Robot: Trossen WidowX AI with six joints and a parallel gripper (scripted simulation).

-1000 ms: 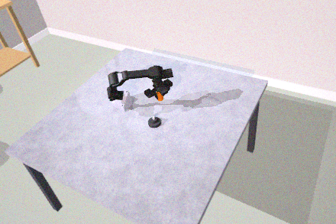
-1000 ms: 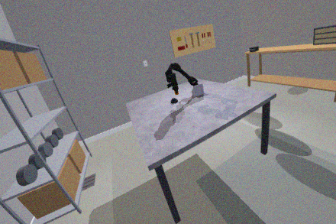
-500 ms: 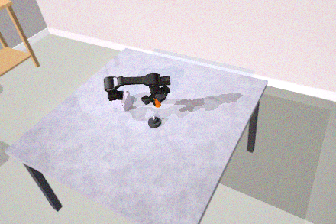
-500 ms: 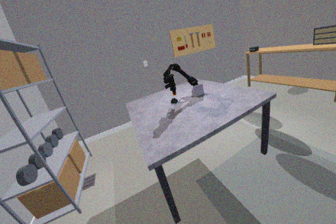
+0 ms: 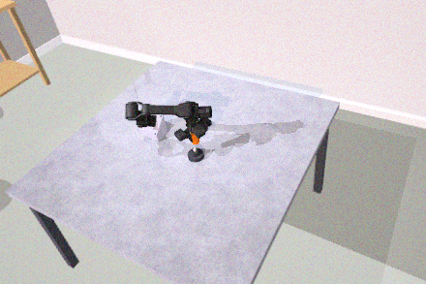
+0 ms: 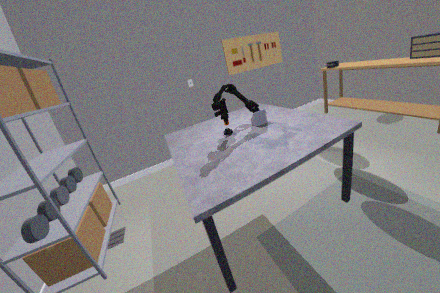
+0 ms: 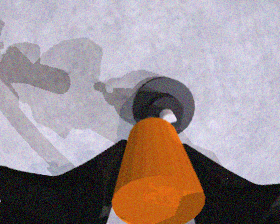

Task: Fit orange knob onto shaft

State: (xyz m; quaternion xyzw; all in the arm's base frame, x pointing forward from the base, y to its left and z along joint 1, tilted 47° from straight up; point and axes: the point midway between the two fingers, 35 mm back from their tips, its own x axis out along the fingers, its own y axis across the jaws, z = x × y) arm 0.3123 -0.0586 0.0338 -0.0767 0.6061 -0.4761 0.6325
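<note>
Now: gripper tip 7 cm above the dark round pedestal and 2 cm to the left of it. Also, from my gripper tip: orange knob 3 cm above.
</note>
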